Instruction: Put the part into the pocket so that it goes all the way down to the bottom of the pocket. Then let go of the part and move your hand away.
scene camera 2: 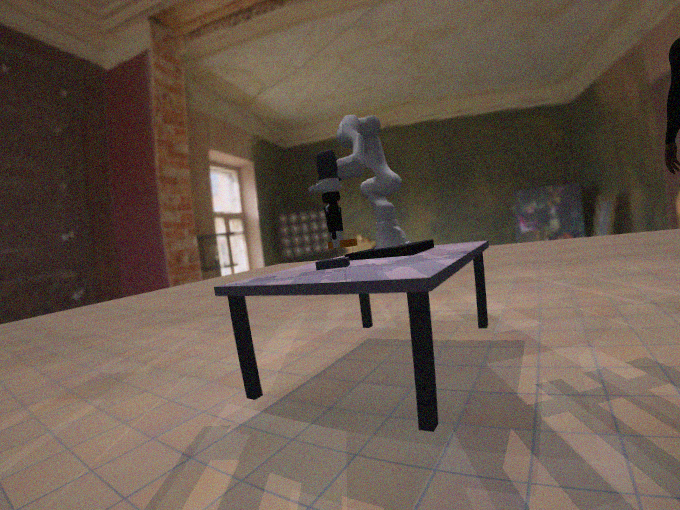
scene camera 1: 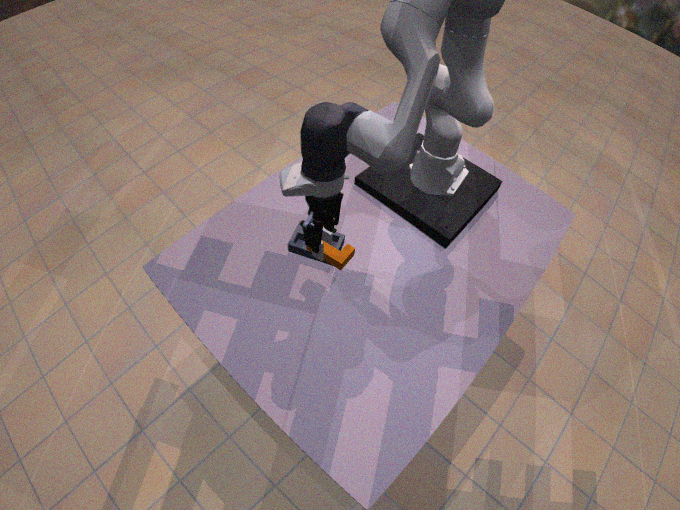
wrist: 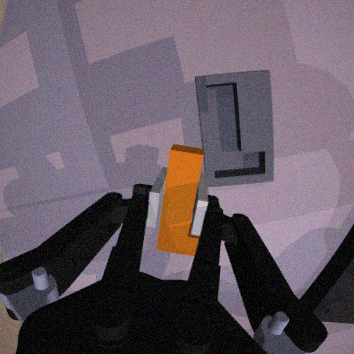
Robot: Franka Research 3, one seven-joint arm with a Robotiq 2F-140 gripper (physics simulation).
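Observation:
An orange L-shaped part (scene camera 1: pixel 339 256) (scene camera 2: pixel 348 242) (wrist: pixel 182 195) is held between the two pads of my gripper (scene camera 1: pixel 322 242) (scene camera 2: pixel 335 239) (wrist: pixel 181 183), which is shut on it. A grey block (scene camera 1: pixel 297 245) (scene camera 2: pixel 332 264) (wrist: pixel 257 115) lies on the table, with an L-shaped pocket (wrist: pixel 227 120) in its top. In scene camera 2 the part hangs above the block with a gap. In the wrist view the part is left of and below the pocket, its far end beside the block's left wall, and its long side is turned slightly relative to the pocket's. A finger hides some of the part's foot.
The purple table (scene camera 1: pixel 406 340) (scene camera 2: pixel 329 287) carries the arm's black base plate (scene camera 1: pixel 478 190) (scene camera 2: pixel 418 247), behind and right of the block in scene camera 1. Broad shadows cross the table top. A dark figure (scene camera 2: pixel 673 104) shows at the right edge of scene camera 2.

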